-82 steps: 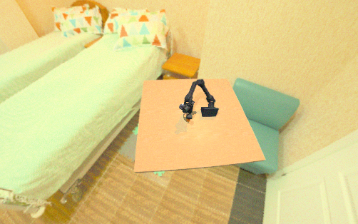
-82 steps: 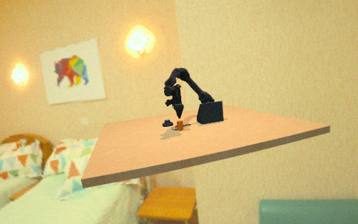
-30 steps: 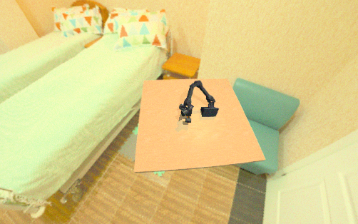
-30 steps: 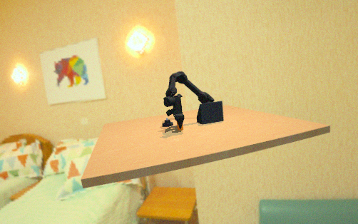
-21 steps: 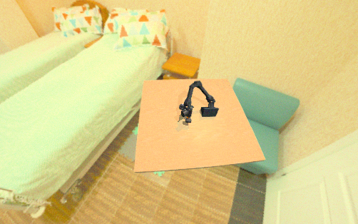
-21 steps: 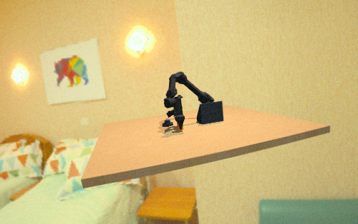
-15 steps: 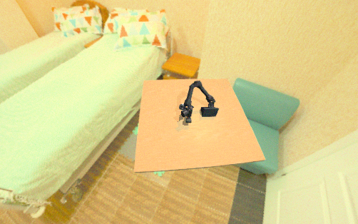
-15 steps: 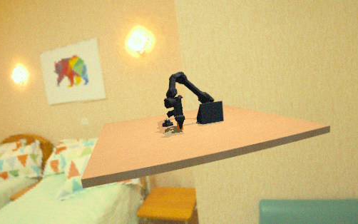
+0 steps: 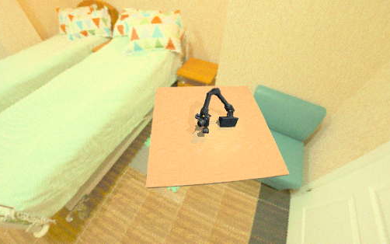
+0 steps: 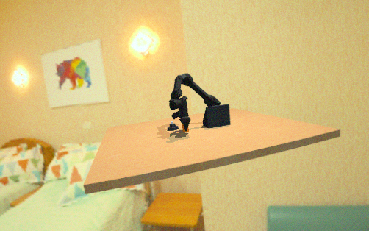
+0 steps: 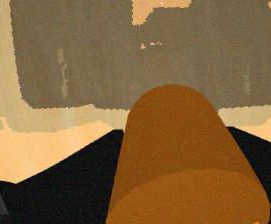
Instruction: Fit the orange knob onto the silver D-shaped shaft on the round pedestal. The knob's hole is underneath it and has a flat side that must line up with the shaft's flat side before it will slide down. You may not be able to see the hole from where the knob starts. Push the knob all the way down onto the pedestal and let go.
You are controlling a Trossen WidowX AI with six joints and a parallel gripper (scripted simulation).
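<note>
Now: gripper tip 4 cm short of the shaft, 21 cm to the left of it and 1 cm below it. Round my gripper tip: orange knob (3 cm above).
</note>
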